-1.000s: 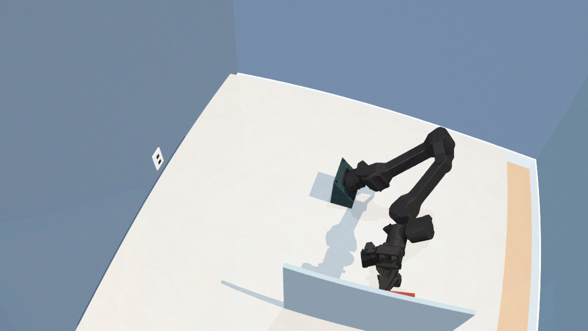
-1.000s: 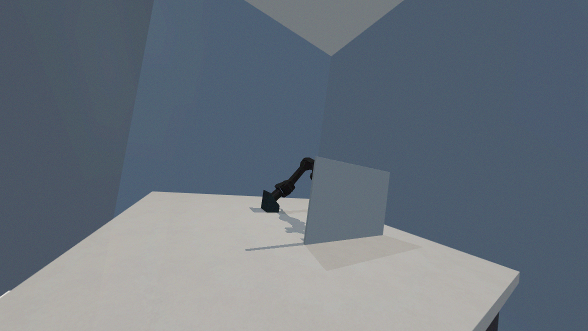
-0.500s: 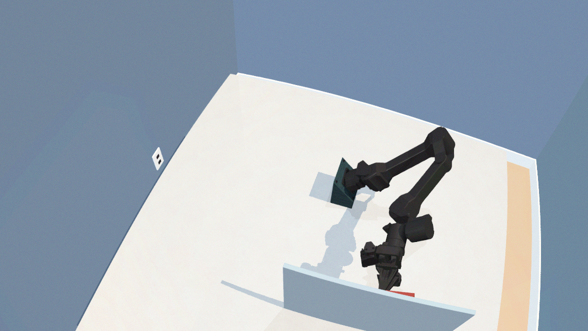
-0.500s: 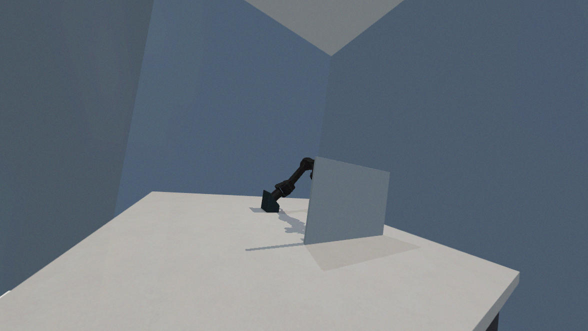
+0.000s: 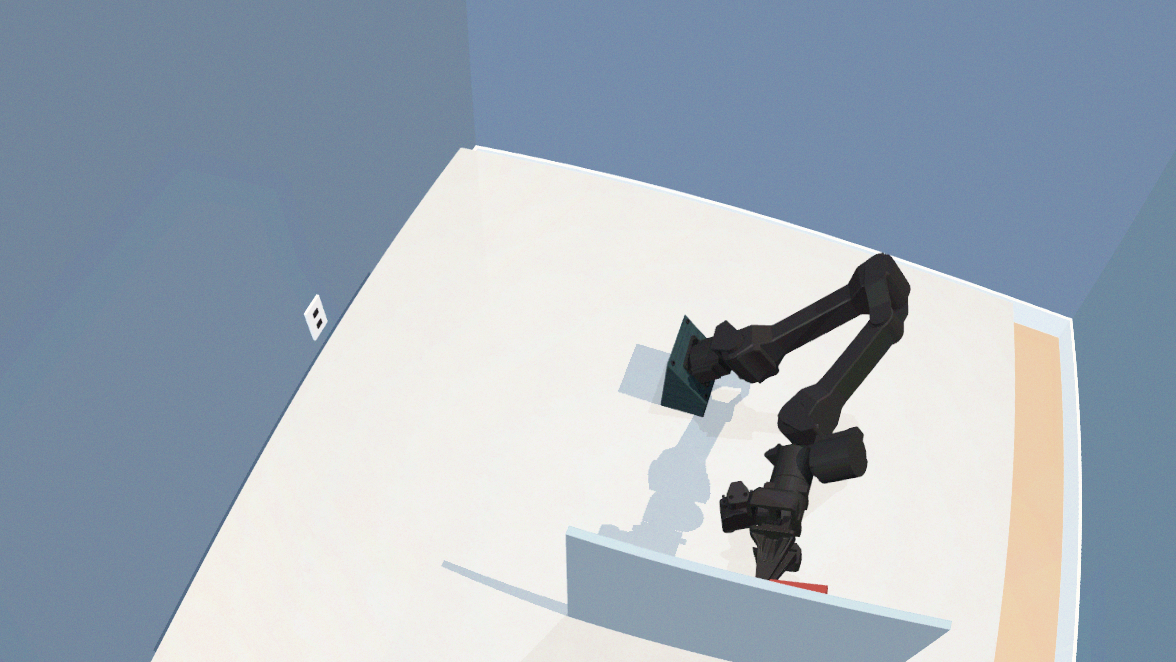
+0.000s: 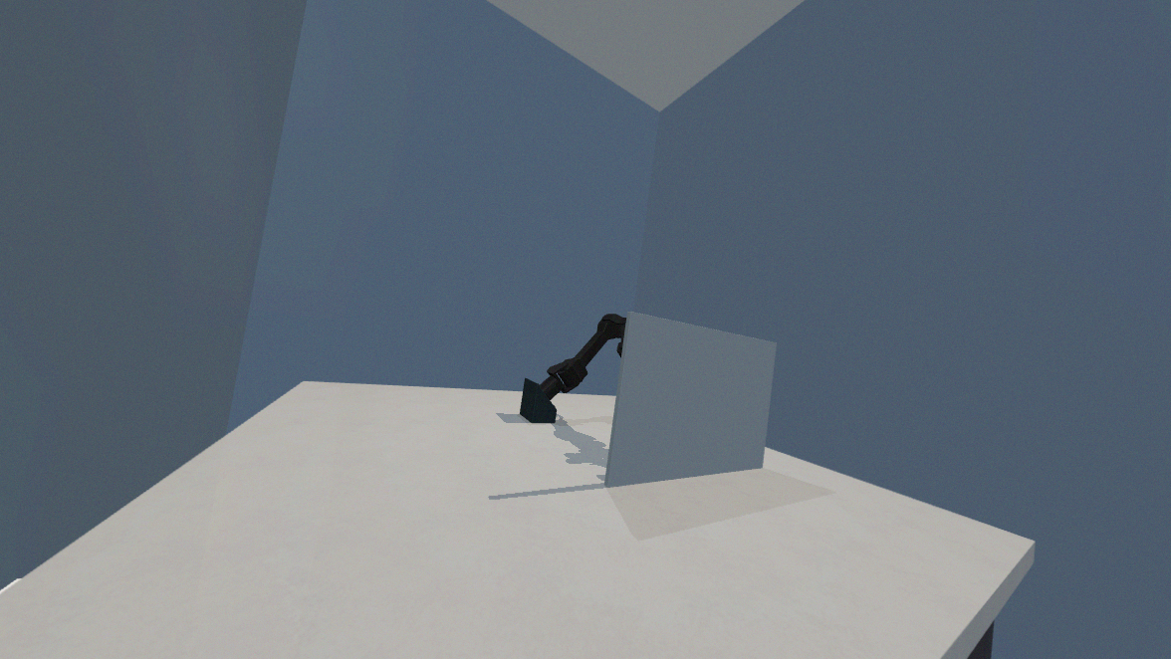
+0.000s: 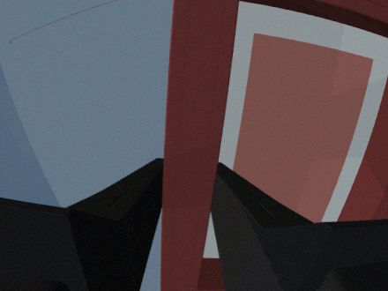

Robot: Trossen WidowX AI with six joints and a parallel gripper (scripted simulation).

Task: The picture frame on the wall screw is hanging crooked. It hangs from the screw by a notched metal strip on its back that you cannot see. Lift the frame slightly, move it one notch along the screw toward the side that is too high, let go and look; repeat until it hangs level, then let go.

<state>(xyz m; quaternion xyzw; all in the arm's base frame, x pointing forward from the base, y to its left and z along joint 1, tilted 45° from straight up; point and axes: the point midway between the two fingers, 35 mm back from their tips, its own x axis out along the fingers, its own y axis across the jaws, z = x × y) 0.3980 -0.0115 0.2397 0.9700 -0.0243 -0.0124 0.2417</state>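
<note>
The picture frame lies 10 mm ahead of my gripper tip, 10 mm to the left of it and 50 mm below it. Also, from my gripper tip: wall panel: 20 mm ahead, 70 mm below.
</note>
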